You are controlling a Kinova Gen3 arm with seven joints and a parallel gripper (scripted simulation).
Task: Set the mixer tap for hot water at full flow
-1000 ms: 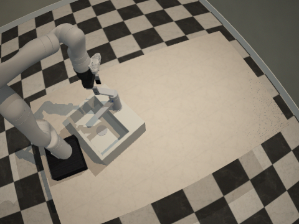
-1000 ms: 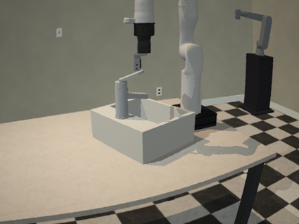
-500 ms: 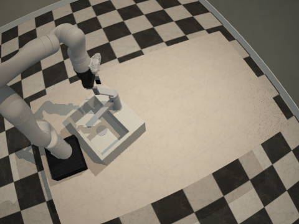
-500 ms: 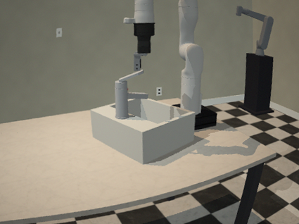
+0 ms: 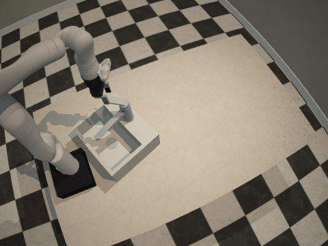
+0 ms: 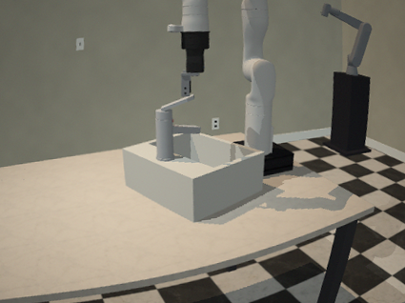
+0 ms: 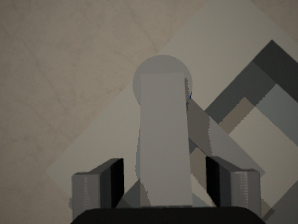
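Right now the lever is 2 cm ahead of my hand, 1 cm to the right of it and 4 cm below it. Round my hand: white sink basin 5 cm behind, 7 cm to the right, 29 cm below.
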